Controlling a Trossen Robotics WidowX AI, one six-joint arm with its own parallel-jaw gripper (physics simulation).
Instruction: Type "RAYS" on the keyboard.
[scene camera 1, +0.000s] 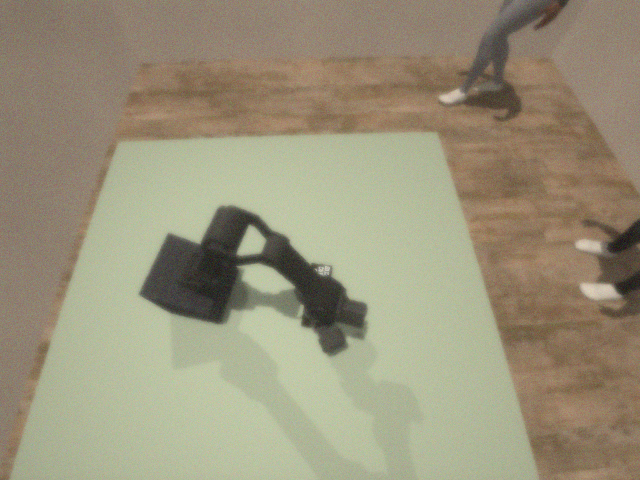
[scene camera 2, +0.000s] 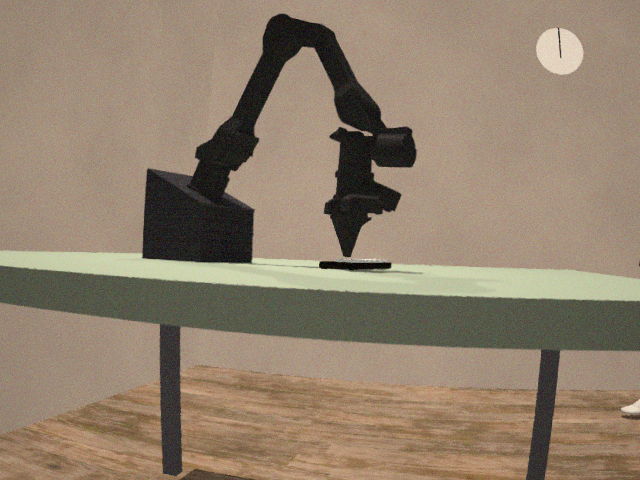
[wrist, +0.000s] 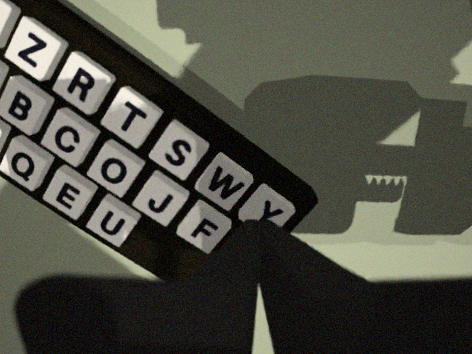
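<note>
A black keyboard with light letter keys lies on the table. In the wrist view it runs from upper left to its end right of centre. The R key is at upper left, the S key near the centre, and the Y key at the right end. The A key does not show in the wrist view. My gripper is shut and empty, pointing down. Its tips overlap the lower part of the Y key and are at or just above it; contact cannot be told.
The pale green table carries the arm's dark base box. In scene camera 1, most of the keyboard is hidden under the arm. People's legs show on the wooden floor beyond the table. A round clock hangs on the wall.
</note>
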